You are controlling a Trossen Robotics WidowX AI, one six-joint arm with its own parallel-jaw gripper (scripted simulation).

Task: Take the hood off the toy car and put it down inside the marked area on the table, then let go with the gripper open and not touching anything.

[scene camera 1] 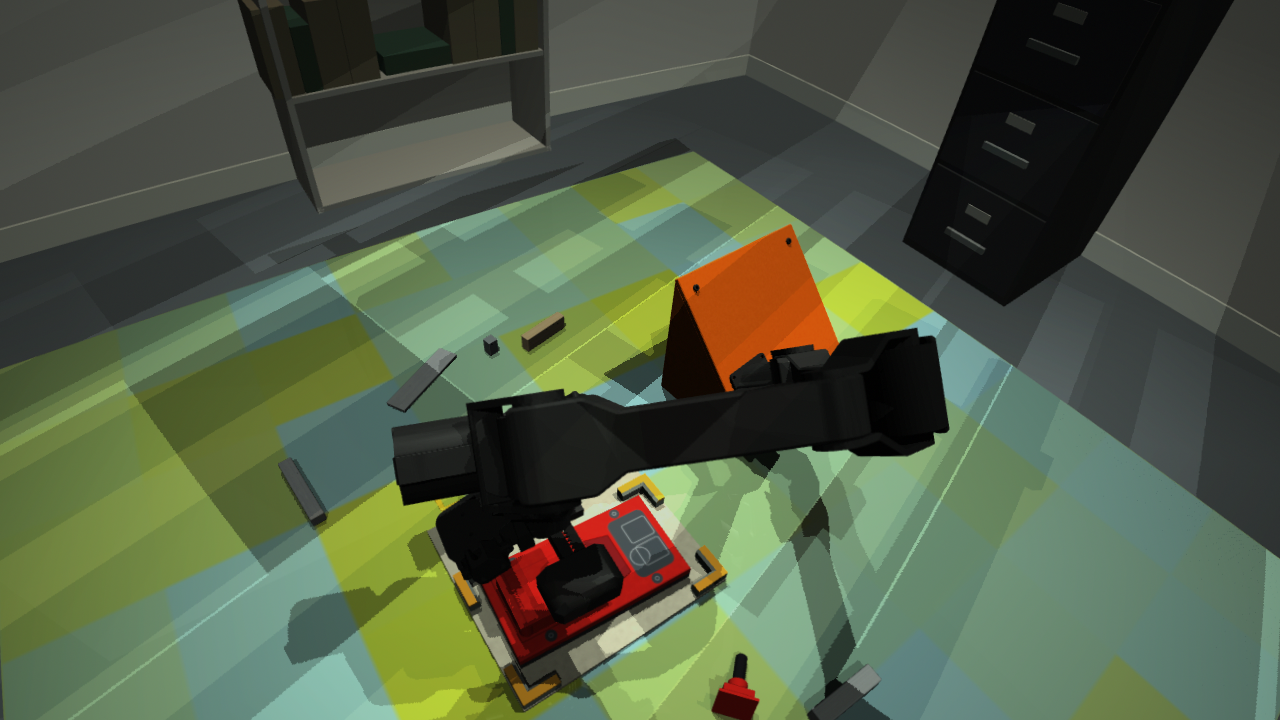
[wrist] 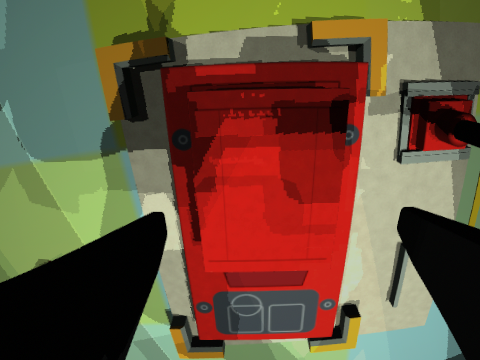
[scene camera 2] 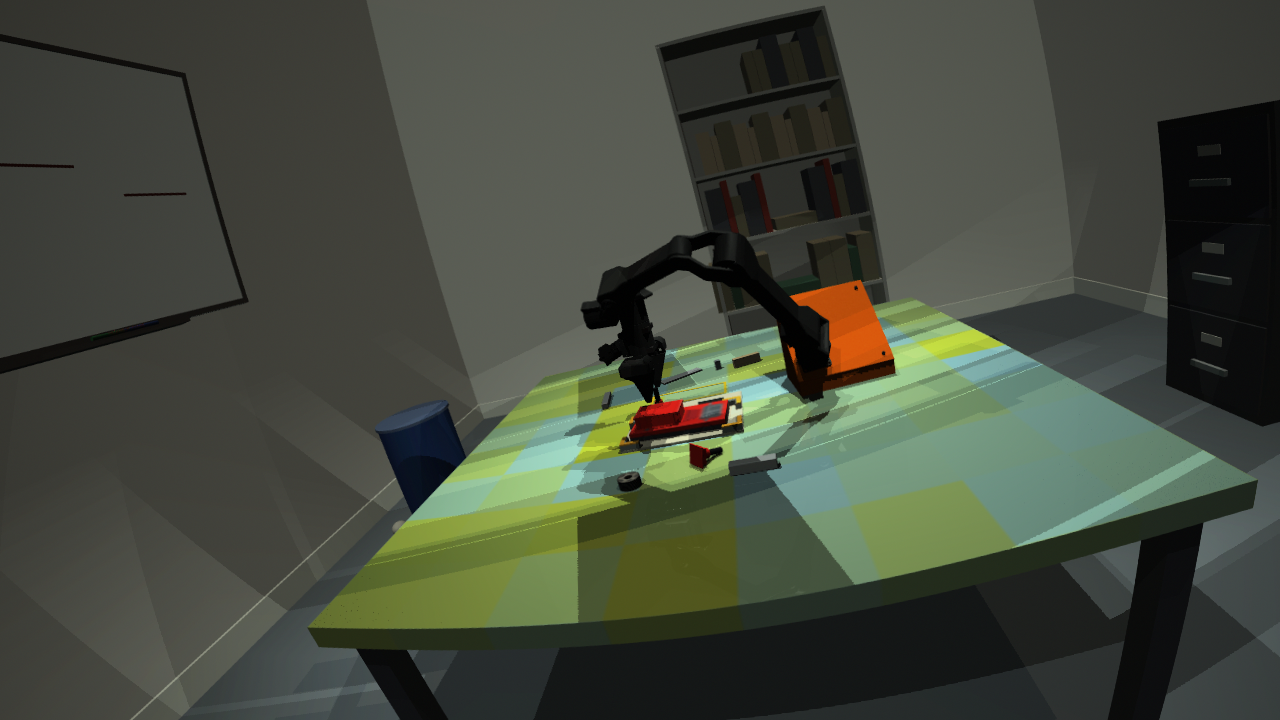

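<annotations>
My gripper is visible in the wrist view (283, 221), in scene camera 1 (545, 560) and in scene camera 2 (653, 394).
</annotations>
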